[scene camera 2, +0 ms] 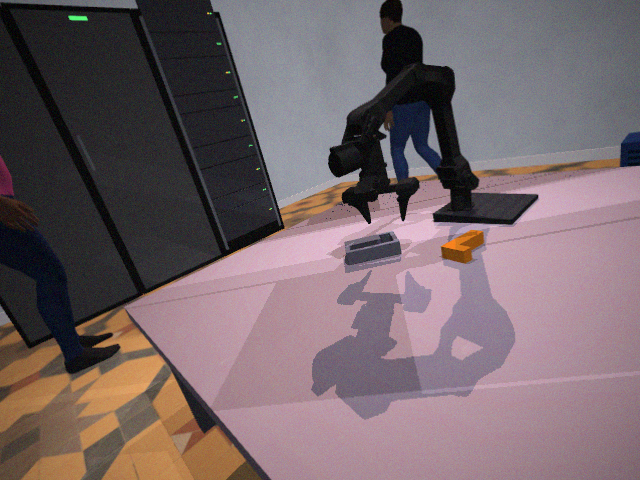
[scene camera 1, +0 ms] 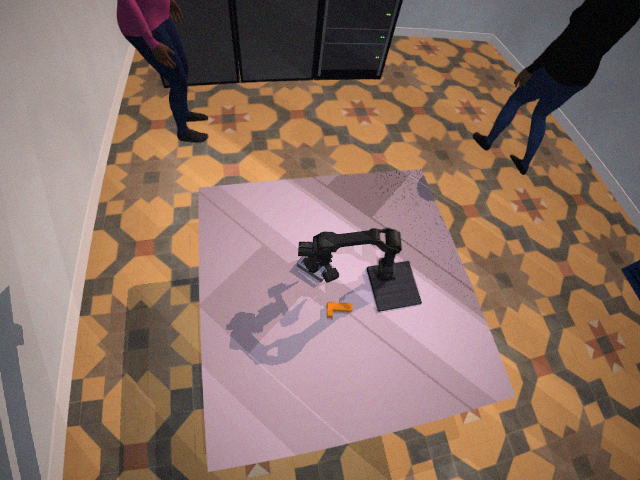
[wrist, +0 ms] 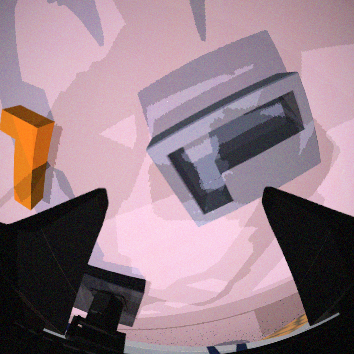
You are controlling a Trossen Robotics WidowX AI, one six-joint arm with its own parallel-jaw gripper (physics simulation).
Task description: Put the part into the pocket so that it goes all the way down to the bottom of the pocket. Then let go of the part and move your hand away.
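Seen in the pictures: gripper, fingertip midpoint: [scene camera 2: 386, 222] [scene camera 1: 322, 268] [wrist: 186, 195]; arm's base, link origin: [scene camera 2: 461, 207] [scene camera 1: 384, 275] [wrist: 109, 299].
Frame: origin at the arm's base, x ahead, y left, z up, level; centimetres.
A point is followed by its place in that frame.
Note:
The orange L-shaped part [scene camera 1: 331, 309] {y 6.7, x 30.1, z 0.7 cm} [scene camera 2: 456, 251] {y 7.0, x 32.1, z 0.2 cm} [wrist: 24, 160] {y 5.9, x 27.0, z 0.6 cm} lies flat on the table, apart from the grey pocket block. The grey block [scene camera 1: 313, 277] {y -11.1, x 31.5, z -1.1 cm} [scene camera 2: 373, 253] {y -13.4, x 32.9, z -0.6 cm} [wrist: 270, 165] {y -18.1, x 28.5, z 1.2 cm} stands on the table with its L-shaped pocket facing up; the pocket is empty. My gripper [scene camera 1: 321, 272] {y -10.7, x 28.1, z 6.2 cm} [scene camera 2: 386, 222] {y -10.7, x 28.1, z 6.2 cm} [wrist: 186, 195] {y -10.7, x 28.1, z 6.2 cm} is open and empty. Its fingertips hang above the block, clear of it. In the wrist view the part is to the left, beyond the left finger. In scene camera 1 the arm and fingers hide much of the block.
The pink table top [scene camera 1: 310, 403] {y 39.0, x 52.0, z -2.4 cm} [scene camera 2: 361, 449] {y 8.7, x 79.3, z -2.4 cm} carries the arm's dark base plate [scene camera 1: 398, 298] {y 12.4, x -1.7, z -0.8 cm} [scene camera 2: 496, 207] {y 9.5, x 0.3, z -0.6 cm}, close to the orange part. Dark cabinets [scene camera 1: 276, 41] [scene camera 2: 103, 129] stand behind the table. Two people stand on the tiled floor away from the arm.

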